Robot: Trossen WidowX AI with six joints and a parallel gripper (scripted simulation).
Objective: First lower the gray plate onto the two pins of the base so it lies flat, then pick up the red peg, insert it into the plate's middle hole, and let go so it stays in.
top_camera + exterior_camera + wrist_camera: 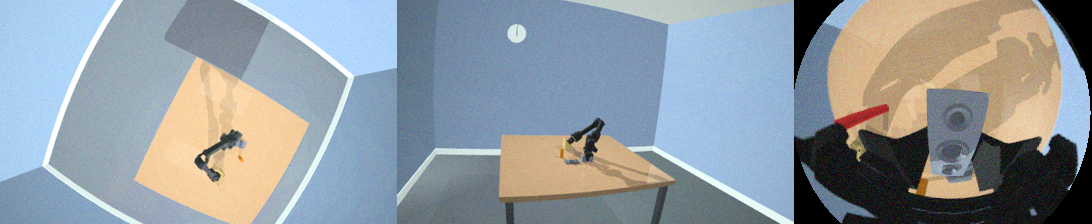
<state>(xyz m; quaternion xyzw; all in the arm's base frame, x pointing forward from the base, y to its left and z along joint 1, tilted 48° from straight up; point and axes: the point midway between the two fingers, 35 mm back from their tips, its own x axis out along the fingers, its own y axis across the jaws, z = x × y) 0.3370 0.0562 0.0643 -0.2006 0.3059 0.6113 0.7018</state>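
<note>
Right now my gripper tip is 100 mm past the red peg, 40 mm to the right of it and 30 mm below it. The rest, counted from my gripper tip: gray block 30 mm above; then small orange piece 100 mm behind, 200 mm to the right, 30 mm above.
</note>
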